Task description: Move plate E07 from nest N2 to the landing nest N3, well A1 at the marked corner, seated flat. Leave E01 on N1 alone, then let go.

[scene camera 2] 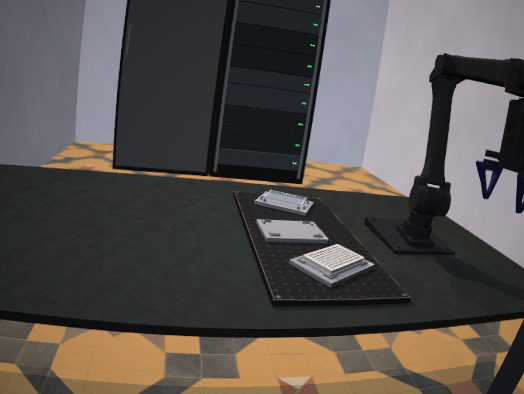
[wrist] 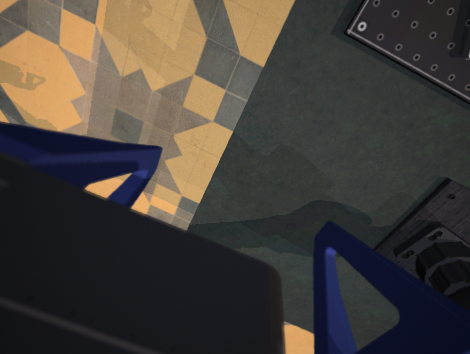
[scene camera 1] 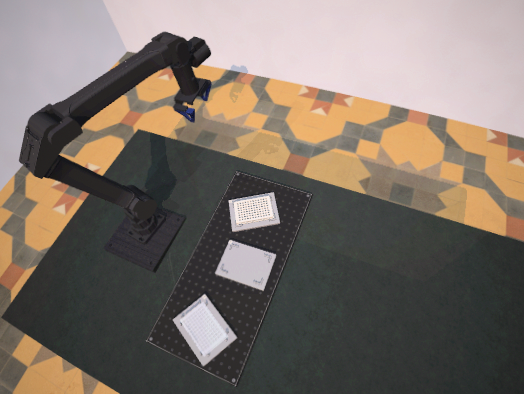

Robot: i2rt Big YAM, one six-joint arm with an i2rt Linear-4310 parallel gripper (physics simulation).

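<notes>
My gripper (scene camera 1: 200, 110) (scene camera 2: 504, 205) (wrist: 243, 195) is open and empty, high up near the table's edge and well apart from the plates. A cream well plate (scene camera 1: 254, 210) (scene camera 2: 334, 257) sits on a light grey nest (scene camera 1: 275, 222) (scene camera 2: 300, 264) at one end of the board. A whiter plate (scene camera 1: 205, 327) (scene camera 2: 285, 199) sits on a turned nest (scene camera 1: 178, 321) at the other end. The middle nest (scene camera 1: 246, 265) (scene camera 2: 292, 230) is bare, with corner brackets. Plate and nest labels and the A1 marks are too small to read. The plates do not show in the wrist view.
The dark perforated board (scene camera 1: 295, 205) (scene camera 2: 350, 294) (wrist: 425, 50) lies on the dark green table (scene camera 1: 400, 310) (scene camera 2: 125, 250) (wrist: 300, 115). The arm's base plate (scene camera 1: 166, 245) (scene camera 2: 390, 240) stands beside it. A tall dark cabinet (scene camera 2: 170, 85) stands behind the table.
</notes>
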